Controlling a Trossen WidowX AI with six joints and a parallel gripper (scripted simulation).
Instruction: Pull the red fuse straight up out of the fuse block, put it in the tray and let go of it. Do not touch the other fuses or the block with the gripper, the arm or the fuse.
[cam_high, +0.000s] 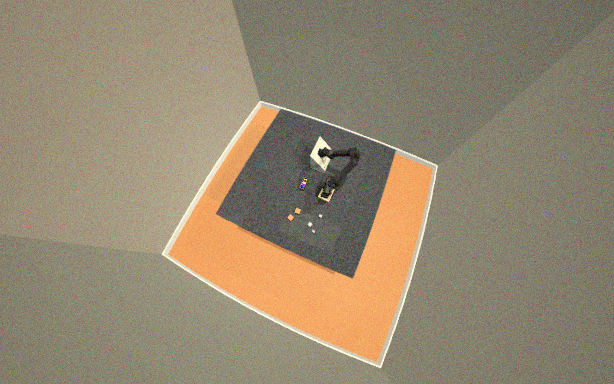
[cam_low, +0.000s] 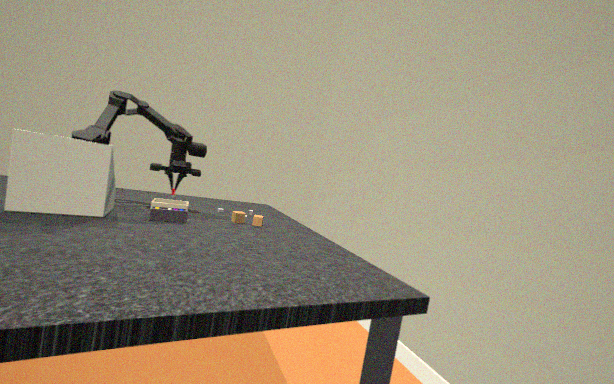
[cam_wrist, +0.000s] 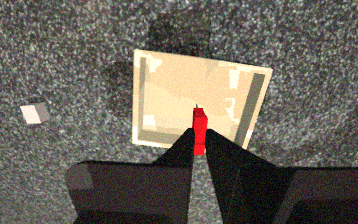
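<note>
The red fuse is 10 mm below my gripper tip. Round my gripper tip: cream tray (80 mm below); yellow fuse (60 mm behind, 210 mm to the right, 50 mm below); cream fuse (20 mm behind, 220 mm to the right, 50 mm below).
</note>
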